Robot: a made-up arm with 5 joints.
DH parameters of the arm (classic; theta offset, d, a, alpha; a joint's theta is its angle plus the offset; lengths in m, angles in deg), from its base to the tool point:
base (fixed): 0 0.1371 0 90
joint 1: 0 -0.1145 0.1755 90
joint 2: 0 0.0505 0.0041 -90
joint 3: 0 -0.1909 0.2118 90
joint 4: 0 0.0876 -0.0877 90
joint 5: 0 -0.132 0.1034 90
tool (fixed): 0 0.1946 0 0
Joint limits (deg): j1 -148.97..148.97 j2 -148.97..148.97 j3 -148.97..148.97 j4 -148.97..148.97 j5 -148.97..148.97
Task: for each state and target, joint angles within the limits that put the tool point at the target. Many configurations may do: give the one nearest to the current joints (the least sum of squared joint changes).
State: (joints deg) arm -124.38 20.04 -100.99 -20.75 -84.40
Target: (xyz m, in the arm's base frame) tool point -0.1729 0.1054 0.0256
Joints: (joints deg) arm -140.57 16.99 -100.27 -12.93 -88.47
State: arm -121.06 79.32 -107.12 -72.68 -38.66
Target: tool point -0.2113 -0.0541 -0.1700
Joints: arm -76.81 70.51 -78.07 -58.09 -37.82
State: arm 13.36 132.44 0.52 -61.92 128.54
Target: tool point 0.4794 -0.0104 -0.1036
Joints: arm 37.14 120.47 -37.87 -62.25 132.74
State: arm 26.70 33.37 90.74 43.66 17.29
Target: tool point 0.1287 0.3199 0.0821
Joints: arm -1.63 31.66 122.04 55.63 -16.01
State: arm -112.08 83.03 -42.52 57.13 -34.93
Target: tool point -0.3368 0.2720 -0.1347
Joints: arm -145.53 46.82 -37.29 58.59 -59.21
